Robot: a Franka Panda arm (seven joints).
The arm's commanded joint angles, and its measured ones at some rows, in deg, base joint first. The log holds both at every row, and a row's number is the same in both.
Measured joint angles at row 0: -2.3 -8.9 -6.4 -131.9 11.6 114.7 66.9
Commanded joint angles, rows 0 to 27: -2.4 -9.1 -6.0 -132.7 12.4 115.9 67.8; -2.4 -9.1 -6.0 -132.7 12.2 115.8 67.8; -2.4 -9.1 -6.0 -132.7 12.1 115.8 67.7; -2.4 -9.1 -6.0 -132.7 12.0 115.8 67.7; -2.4 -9.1 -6.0 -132.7 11.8 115.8 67.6; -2.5 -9.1 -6.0 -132.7 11.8 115.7 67.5; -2.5 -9.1 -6.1 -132.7 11.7 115.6 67.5; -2.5 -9.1 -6.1 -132.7 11.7 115.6 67.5; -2.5 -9.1 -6.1 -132.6 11.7 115.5 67.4; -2.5 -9.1 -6.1 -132.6 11.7 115.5 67.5; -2.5 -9.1 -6.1 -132.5 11.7 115.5 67.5; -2.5 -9.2 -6.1 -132.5 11.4 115.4 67.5; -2.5 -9.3 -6.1 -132.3 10.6 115.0 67.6; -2.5 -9.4 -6.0 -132.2 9.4 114.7 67.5; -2.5 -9.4 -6.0 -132.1 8.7 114.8 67.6; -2.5 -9.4 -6.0 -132.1 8.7 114.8 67.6; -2.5 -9.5 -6.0 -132.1 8.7 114.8 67.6; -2.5 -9.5 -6.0 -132.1 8.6 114.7 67.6; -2.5 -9.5 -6.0 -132.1 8.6 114.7 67.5; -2.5 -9.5 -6.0 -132.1 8.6 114.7 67.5; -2.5 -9.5 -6.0 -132.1 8.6 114.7 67.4; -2.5 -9.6 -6.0 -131.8 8.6 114.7 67.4; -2.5 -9.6 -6.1 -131.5 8.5 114.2 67.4; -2.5 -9.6 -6.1 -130.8 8.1 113.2 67.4; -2.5 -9.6 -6.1 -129.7 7.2 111.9 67.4; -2.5 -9.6 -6.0 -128.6 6.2 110.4 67.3; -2.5 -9.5 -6.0 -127.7 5.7 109.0 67.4; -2.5 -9.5 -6.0 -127.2 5.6 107.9 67.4
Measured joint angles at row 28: -2.4 -9.1 -6.4 -130.1 7.4 112.4 66.9
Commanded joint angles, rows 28 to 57: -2.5 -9.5 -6.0 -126.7 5.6 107.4 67.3; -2.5 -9.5 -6.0 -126.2 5.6 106.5 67.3; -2.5 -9.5 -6.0 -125.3 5.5 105.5 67.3; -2.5 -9.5 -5.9 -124.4 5.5 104.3 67.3; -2.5 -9.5 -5.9 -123.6 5.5 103.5 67.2; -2.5 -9.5 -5.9 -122.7 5.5 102.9 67.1; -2.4 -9.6 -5.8 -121.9 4.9 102.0 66.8; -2.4 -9.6 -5.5 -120.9 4.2 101.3 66.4; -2.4 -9.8 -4.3 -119.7 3.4 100.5 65.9; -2.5 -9.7 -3.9 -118.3 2.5 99.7 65.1; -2.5 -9.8 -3.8 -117.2 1.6 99.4 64.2; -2.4 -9.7 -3.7 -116.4 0.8 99.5 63.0; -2.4 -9.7 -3.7 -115.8 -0.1 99.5 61.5; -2.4 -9.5 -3.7 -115.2 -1.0 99.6 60.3; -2.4 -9.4 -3.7 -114.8 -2.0 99.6 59.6; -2.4 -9.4 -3.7 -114.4 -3.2 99.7 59.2; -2.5 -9.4 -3.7 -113.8 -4.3 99.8 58.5; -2.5 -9.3 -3.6 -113.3 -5.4 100.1 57.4; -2.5 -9.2 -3.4 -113.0 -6.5 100.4 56.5; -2.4 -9.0 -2.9 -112.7 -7.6 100.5 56.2; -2.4 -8.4 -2.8 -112.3 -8.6 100.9 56.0; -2.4 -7.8 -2.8 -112.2 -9.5 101.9 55.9; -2.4 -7.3 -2.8 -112.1 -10.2 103.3 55.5; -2.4 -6.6 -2.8 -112.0 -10.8 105.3 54.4; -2.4 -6.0 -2.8 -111.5 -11.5 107.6 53.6; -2.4 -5.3 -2.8 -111.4 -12.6 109.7 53.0; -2.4 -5.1 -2.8 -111.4 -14.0 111.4 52.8; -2.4 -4.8 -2.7 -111.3 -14.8 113.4 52.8; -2.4 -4.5 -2.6 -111.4 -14.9 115.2 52.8; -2.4 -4.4 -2.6 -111.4 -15.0 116.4 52.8
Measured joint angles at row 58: -2.0 -5.4 -3.4 -112.7 -13.4 113.1 53.7
